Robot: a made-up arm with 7 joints.
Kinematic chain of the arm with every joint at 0, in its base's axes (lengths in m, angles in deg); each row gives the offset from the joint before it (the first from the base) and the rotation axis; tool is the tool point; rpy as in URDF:
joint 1: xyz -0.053 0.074 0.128 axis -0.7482 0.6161 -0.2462
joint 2: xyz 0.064 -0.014 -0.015 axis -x
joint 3: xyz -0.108 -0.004 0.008 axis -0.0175 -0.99 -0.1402
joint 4: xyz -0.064 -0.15 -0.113 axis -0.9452 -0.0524 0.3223
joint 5: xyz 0.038 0 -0.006 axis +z
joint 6: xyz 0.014 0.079 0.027 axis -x
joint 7: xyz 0 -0.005 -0.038 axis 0.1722 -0.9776 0.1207
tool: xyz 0.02 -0.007 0.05 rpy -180 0 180
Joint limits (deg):
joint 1: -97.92..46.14
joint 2: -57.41..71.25
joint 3: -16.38..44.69
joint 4: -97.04..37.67
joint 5: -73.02..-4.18
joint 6: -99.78..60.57
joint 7: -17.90..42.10
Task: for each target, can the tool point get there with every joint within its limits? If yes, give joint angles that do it. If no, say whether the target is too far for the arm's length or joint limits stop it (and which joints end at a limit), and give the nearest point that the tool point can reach.
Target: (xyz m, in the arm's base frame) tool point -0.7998 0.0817 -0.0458
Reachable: no: too far | nearest point -0.2513 -0.0271 -0.0630 | short by 0.559 m
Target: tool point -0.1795 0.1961 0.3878
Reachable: no: joint limits stop it (at a limit: joint 1, joint 2, joint 3, joint 4, joint 5, joint 7) | nearest point -0.0398 0.0654 0.3492 | short by 0.195 m
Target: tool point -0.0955 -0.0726 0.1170
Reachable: yes | joints 20.76 0.62 15.76 -24.99 -20.00 12.07 29.28
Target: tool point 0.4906 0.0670 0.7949
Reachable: no: too far | nearest point 0.0918 0.0024 0.3311 | short by 0.615 m
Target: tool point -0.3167 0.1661 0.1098
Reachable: no: joint limits stop it (at a limit: joint 1, joint 2, joint 3, joint 4, joint 5, joint 6, joint 7) | nearest point -0.2136 0.0851 0.0655 | short by 0.138 m
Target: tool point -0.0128 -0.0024 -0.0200
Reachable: yes | joints -29.86 -9.30 -11.45 -18.66 -24.09 -14.15 -6.17
